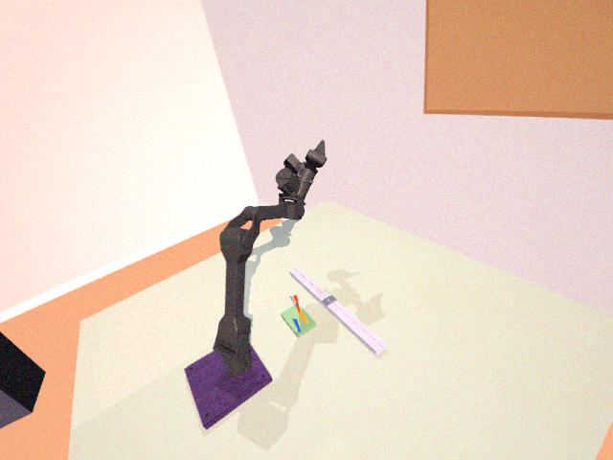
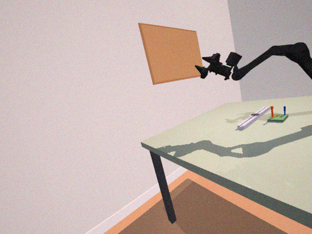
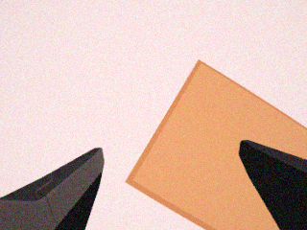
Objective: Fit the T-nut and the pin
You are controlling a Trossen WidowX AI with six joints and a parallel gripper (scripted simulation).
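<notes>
The brass T-nut lies 410 mm below my gripper tip, 290 mm behind it and 240 mm to the right of it. From my gripper tip the other things lie so: aluminum rail 440 mm below, 240 mm to the right, 190 mm behind; then green tray 450 mm below, 320 mm behind, 250 mm to the right; then blue pin 430 mm below, 330 mm behind, 280 mm to the right.
</notes>
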